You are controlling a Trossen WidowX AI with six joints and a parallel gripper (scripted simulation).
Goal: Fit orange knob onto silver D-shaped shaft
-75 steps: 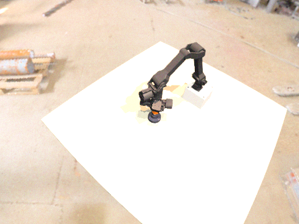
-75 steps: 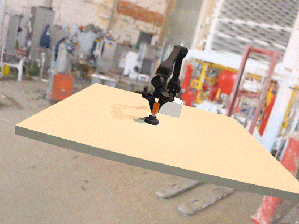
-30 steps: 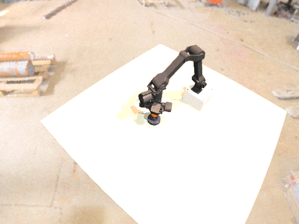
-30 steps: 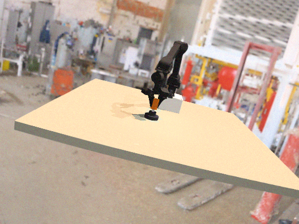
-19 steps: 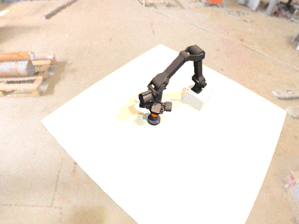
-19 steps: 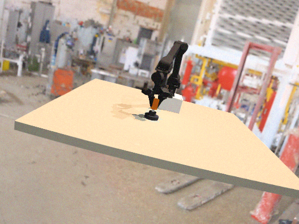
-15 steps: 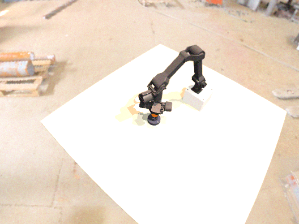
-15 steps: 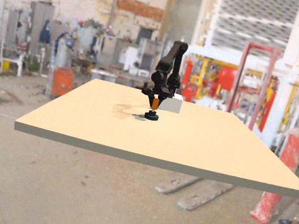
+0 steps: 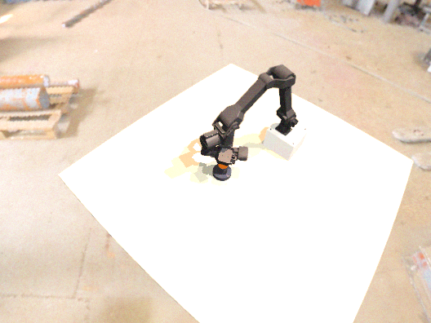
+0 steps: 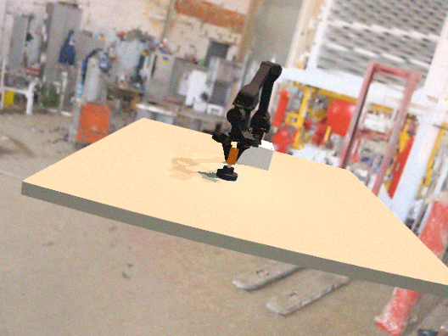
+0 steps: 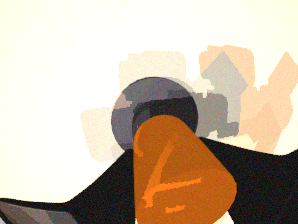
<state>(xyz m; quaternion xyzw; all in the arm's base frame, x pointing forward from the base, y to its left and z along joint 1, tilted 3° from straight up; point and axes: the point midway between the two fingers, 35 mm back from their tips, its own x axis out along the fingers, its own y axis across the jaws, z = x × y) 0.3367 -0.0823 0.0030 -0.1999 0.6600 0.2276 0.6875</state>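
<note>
Right now my gripper tip is 40 mm above the dark round pedestal. Round my gripper tip: orange knob 30 mm above.
</note>
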